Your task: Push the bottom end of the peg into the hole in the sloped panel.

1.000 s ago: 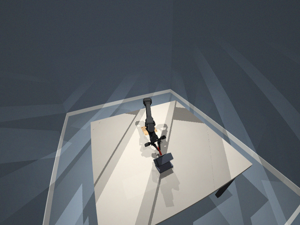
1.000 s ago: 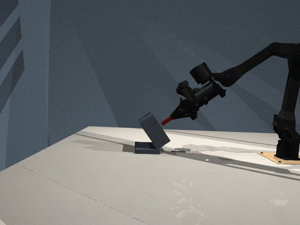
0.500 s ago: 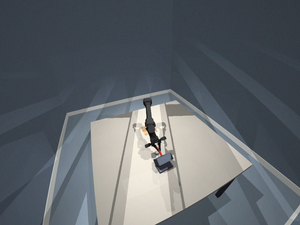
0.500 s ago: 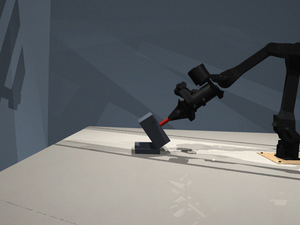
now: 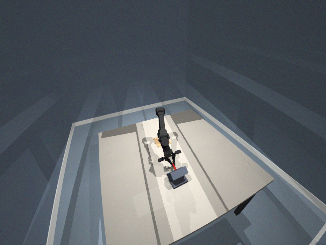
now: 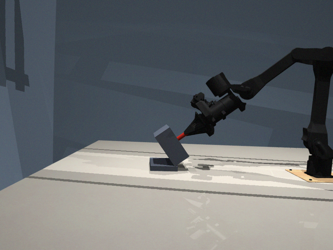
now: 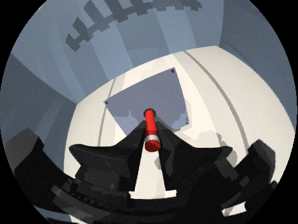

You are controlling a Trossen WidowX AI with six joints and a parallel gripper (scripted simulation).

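The sloped panel is 5 cm ahead of my gripper tip and 3 cm below it. The rest, counted from my gripper tip: dark base block (7 cm ahead, 10 cm below); then red round peg (1 cm behind, 1 cm above).
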